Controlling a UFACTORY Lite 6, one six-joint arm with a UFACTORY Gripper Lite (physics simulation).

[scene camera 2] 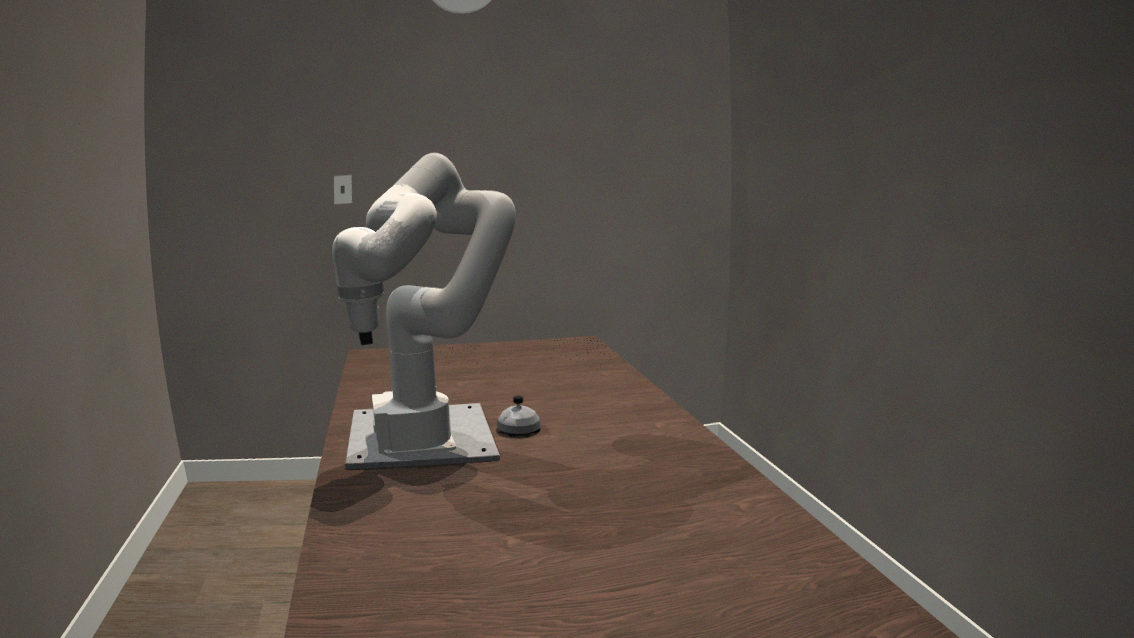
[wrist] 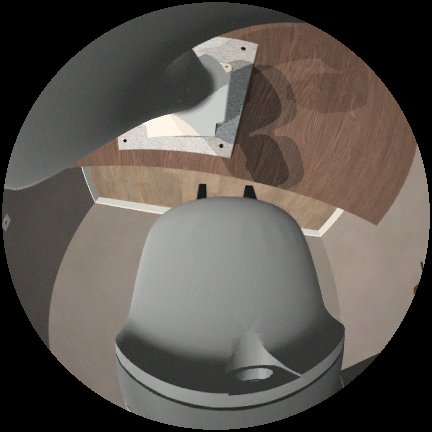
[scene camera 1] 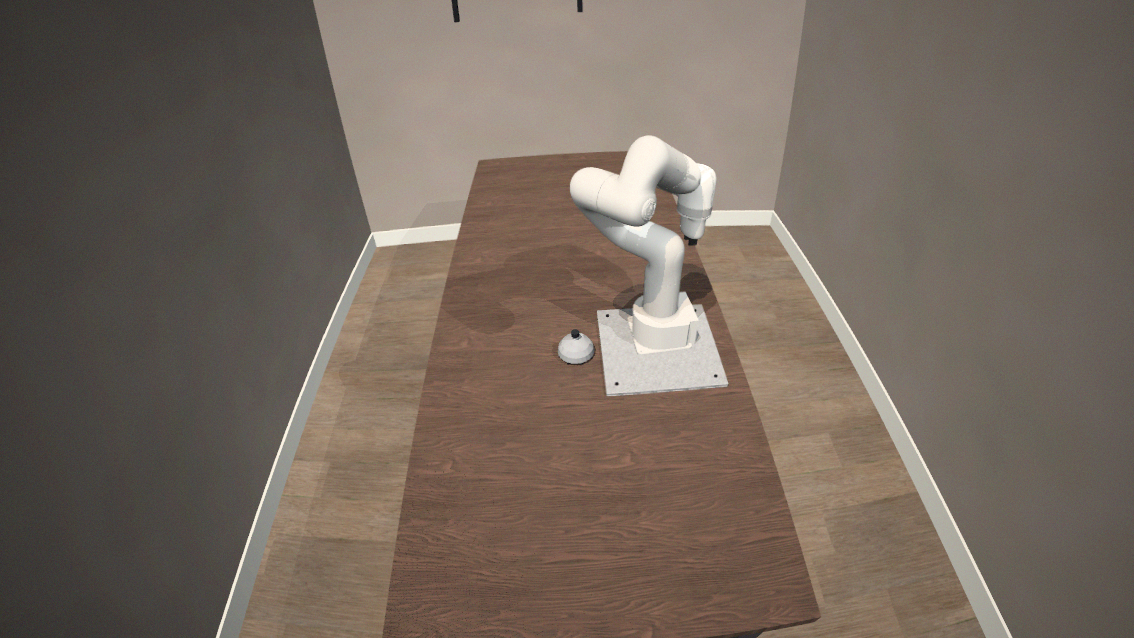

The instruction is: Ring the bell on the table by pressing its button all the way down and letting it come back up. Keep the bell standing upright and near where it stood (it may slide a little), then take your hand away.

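Frame: origin at the arm's base, x ahead, y left, z up, level; millimetres.
Seen in the pictures: end effector, tool point: (scene camera 2: 365, 335) (wrist: 225, 207) (scene camera 1: 690, 238); arm's base, origin of the base link: (scene camera 2: 418, 438) (wrist: 191, 89) (scene camera 1: 657, 333).
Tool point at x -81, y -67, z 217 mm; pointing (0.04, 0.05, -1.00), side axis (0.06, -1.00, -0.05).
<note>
Offsets run from my tool point to a thing's middle. Level surfaces: height alone.
The bell {280 mm ahead, 89 mm left, 195 mm down} (scene camera 1: 575, 349) (scene camera 2: 518, 419), a silver-grey dome, stands upright on the table {228 mm down} (scene camera 1: 586, 476) (scene camera 2: 634, 571) beside the robot's base plate. Its black button {280 mm ahead, 89 mm left, 167 mm down} (scene camera 1: 574, 334) (scene camera 2: 517, 399) sticks up from the top. The bell does not show in the wrist view. My gripper (scene camera 1: 691, 240) (scene camera 2: 365, 338) (wrist: 226, 191) is open, its two black fingertips apart with nothing between them. It points down, well above table height, by the long table edge on the far side of the arm from the bell. It is well away from the bell and not touching it.
The grey base plate (scene camera 1: 666, 376) (scene camera 2: 474, 428) (wrist: 175, 146) carries the arm's white base (scene camera 1: 664, 329) (scene camera 2: 412, 424), which stands between my gripper and the bell. The arm's upper links (scene camera 1: 610, 194) (scene camera 2: 487, 238) bend high over the table. In the wrist view, floor (wrist: 145, 187) shows beyond the table edge.
</note>
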